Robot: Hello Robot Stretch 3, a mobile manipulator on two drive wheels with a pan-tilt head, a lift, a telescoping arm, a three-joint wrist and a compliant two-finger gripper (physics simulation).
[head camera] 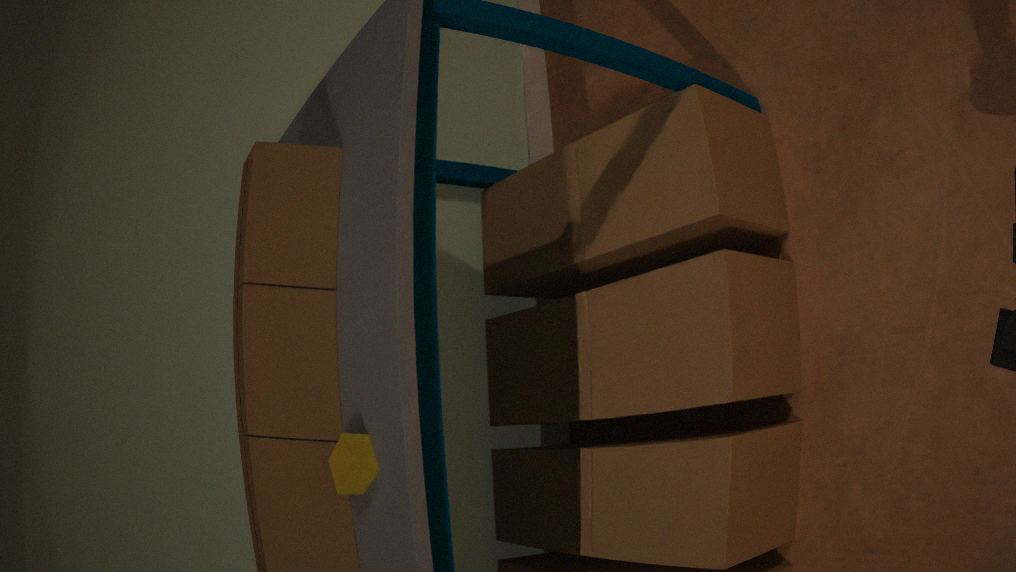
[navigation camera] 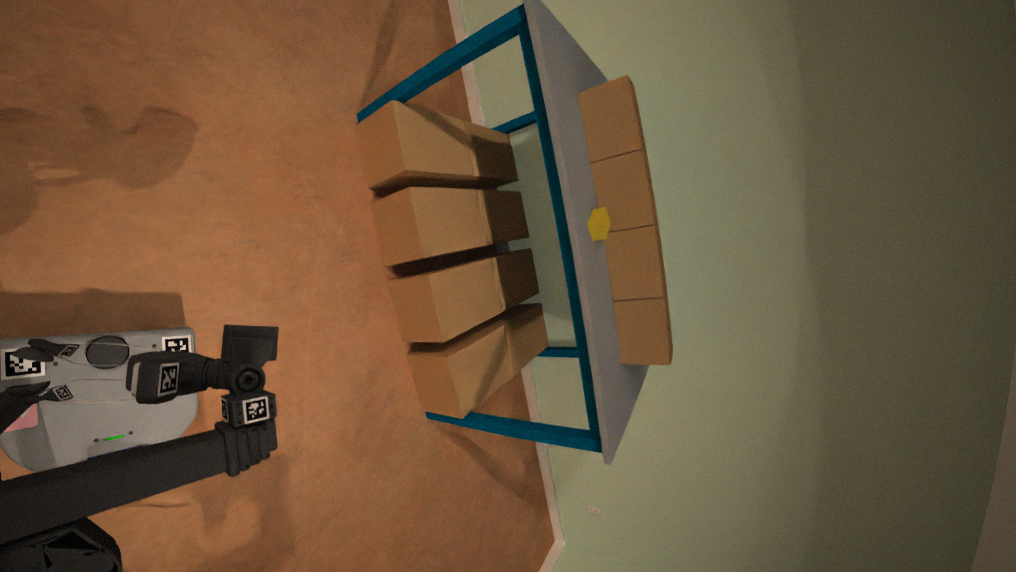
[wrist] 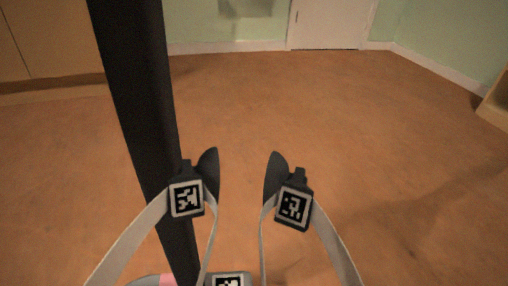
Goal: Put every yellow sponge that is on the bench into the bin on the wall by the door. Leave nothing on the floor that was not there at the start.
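Pixels of known places: gripper, fingertip midpoint: [navigation camera: 13, 371] [wrist: 243, 168]; robot's base at its link origin: [navigation camera: 109, 350].
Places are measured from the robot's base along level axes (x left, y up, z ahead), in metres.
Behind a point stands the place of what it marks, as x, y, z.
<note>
A yellow sponge [head camera: 354, 463] @[-0.996, 0.952, 0.280] [navigation camera: 599, 223] @[-0.991, 0.954, 0.286], six-sided in outline, is on the grey top of the bench [head camera: 376, 319] @[-1.010, 0.914, 0.070] [navigation camera: 566, 142] @[-0.882, 0.914, 0.523], right in front of the row of boxes at its back. My gripper [navigation camera: 27, 371] @[0.092, 0.523, 0.009] [wrist: 243, 168] @[0.092, 0.523, 0.009] is open and empty. It is over my own base, well away from the bench, with its fingers apart above the floor in the wrist view. In the wrist view a white door [wrist: 330, 22] @[2.162, 0.252, 0.939] stands in the far wall. A darker patch shows on the wall left of it; I cannot tell what it is. The bin cannot be made out.
A row of brown boxes [head camera: 287, 355] @[-1.181, 1.009, 0.150] [navigation camera: 639, 262] @[-1.177, 1.028, 0.167] stands along the bench's wall side. Several large cartons [head camera: 654, 348] @[-1.161, 0.270, 0.116] [navigation camera: 455, 227] @[-1.090, 0.270, 0.417] stand under the bench between its blue legs. In the wrist view, wooden cabinets [wrist: 50, 40] @[1.131, 0.331, -0.809] stand at far left and a low wooden shelf [wrist: 500, 117] @[0.929, 0.063, 1.688] at the right edge.
</note>
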